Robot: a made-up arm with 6 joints. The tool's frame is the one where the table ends. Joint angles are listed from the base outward.
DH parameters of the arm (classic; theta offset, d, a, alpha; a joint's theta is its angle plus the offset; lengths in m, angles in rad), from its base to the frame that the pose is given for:
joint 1: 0 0.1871 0 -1.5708
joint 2: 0.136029 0 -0.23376 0
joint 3: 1.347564 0 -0.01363 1.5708
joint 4: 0 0.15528 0 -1.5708
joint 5: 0 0 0.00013 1.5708
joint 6: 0 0.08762 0 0
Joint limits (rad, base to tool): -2.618..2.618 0..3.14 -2.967..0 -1.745..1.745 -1.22..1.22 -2.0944..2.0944
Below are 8 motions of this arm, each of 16 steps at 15 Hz.
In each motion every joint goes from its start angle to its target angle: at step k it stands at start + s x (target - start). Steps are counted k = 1, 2, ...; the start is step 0. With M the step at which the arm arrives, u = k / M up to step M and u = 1 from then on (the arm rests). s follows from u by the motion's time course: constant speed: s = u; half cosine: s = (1 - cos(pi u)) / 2; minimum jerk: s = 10 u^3 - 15 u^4 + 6 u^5.
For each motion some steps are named. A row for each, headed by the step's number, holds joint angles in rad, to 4 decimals.
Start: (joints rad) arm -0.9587 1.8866 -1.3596 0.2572 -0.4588 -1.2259
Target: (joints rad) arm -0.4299 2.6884 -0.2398 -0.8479 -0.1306 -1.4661
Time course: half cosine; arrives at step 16
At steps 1, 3, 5, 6, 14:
1: -0.9536 1.8943 -1.3488 0.2466 -0.4556 -1.2282
3: -0.9141 1.9542 -1.2652 0.1641 -0.4311 -1.2461
5: -0.8412 2.0648 -1.1108 0.0116 -0.3859 -1.2793
6: -0.7955 2.1341 -1.0140 -0.0839 -0.3575 -1.3000
14: -0.4500 2.6579 -0.2824 -0.8058 -0.1431 -1.4570

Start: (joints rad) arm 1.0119 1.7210 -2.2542 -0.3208 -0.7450 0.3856
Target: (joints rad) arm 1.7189 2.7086 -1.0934 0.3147 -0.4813 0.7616
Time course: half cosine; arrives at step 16
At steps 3, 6, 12, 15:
3: 1.0715 1.8042 -2.1564 -0.2672 -0.7228 0.4173
6: 1.2301 2.0258 -1.8959 -0.1246 -0.6636 0.5017
12: 1.6154 2.5640 -1.2634 0.2216 -0.5199 0.7065
15: 1.7121 2.6991 -1.1046 0.3086 -0.4838 0.7580

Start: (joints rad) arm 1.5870 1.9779 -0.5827 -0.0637 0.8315 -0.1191
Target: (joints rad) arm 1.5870 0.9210 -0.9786 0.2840 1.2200 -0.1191
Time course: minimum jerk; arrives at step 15
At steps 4, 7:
4: 1.5870 1.8491 -0.6309 -0.0213 0.8788 -0.1191
7: 1.5870 1.5153 -0.7560 0.0885 1.0015 -0.1191

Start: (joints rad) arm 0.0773 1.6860 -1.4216 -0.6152 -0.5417 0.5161
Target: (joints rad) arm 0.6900 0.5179 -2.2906 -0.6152 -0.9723 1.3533
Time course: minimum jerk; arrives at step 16
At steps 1, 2, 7, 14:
1: 0.0787 1.6834 -1.4235 -0.6152 -0.5427 0.5180
2: 0.0871 1.6672 -1.4355 -0.6152 -0.5486 0.5295
7: 0.3126 1.2374 -1.7553 -0.6152 -0.7071 0.8376
14: 0.6802 0.5367 -2.2767 -0.6152 -0.9654 1.3399

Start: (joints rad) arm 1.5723 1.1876 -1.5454 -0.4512 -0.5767 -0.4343
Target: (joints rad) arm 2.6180 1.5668 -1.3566 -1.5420 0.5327 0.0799
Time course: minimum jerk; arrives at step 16
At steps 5, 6, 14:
5: 1.7605 1.2559 -1.5114 -0.6476 -0.3770 -0.3417
6: 1.8601 1.2920 -1.4934 -0.7514 -0.2714 -0.2928
14: 2.6012 1.5607 -1.3596 -1.5245 0.5149 0.0716

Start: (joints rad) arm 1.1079 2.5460 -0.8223 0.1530 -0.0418 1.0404
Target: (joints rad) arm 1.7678 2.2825 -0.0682 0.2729 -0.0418 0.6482
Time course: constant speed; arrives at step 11
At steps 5, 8, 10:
5: 1.4079 2.4262 -0.4795 0.2075 -0.0418 0.8621
8: 1.5878 2.3544 -0.2739 0.2402 -0.0418 0.7552
10: 1.7078 2.3065 -0.1368 0.2620 -0.0418 0.6839

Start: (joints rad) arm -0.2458 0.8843 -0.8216 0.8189 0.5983 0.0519
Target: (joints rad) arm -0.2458 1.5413 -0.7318 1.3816 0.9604 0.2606
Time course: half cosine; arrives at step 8
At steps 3, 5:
3: -0.2458 1.0871 -0.7939 0.9926 0.7101 0.1163
5: -0.2458 1.3385 -0.7595 1.2079 0.8486 0.1962

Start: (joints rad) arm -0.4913 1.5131 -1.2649 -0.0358 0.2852 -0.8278
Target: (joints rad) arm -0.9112 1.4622 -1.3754 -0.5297 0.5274 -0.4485
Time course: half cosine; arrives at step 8
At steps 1, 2, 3, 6, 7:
1: -0.5073 1.5112 -1.2691 -0.0546 0.2944 -0.8134
2: -0.5528 1.5056 -1.2811 -0.1081 0.3207 -0.7723
3: -0.6209 1.4974 -1.2990 -0.1882 0.3600 -0.7107
6: -0.8497 1.4697 -1.3592 -0.4574 0.4919 -0.5040
7: -0.8952 1.4641 -1.3712 -0.5109 0.5182 -0.4629

